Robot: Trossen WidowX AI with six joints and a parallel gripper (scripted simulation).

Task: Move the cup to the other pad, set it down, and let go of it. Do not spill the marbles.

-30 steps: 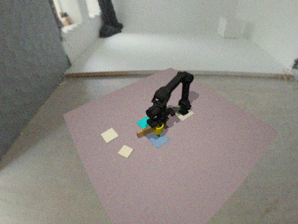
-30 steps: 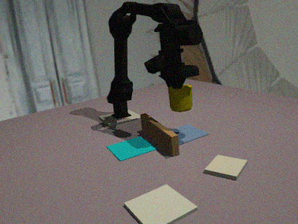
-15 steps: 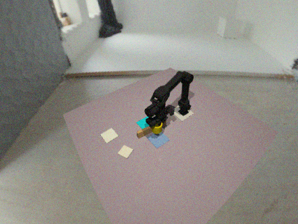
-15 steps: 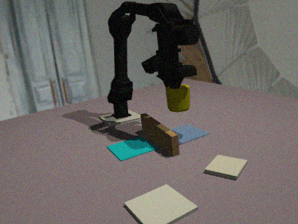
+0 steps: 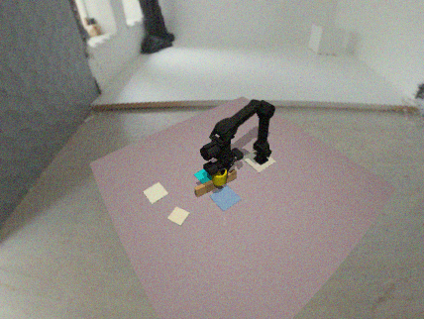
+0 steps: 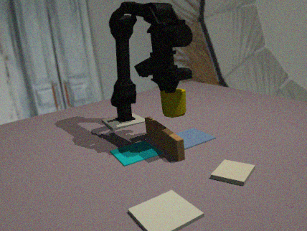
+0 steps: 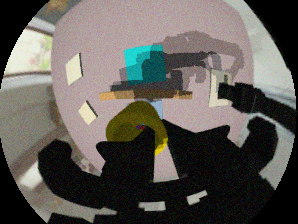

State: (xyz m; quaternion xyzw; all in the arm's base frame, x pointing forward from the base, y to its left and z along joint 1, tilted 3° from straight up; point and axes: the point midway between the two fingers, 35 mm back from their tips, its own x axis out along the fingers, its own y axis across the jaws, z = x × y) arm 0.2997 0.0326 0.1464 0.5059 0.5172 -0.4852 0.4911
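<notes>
Right now the teal pad is 130 mm to the right of my gripper tip, 130 mm below it and 10 mm ahead of it. Also, from my gripper tip: yellow cup: 20 mm ahead; then wooden bar: 100 mm below, 40 mm to the right, 20 mm ahead.
</notes>
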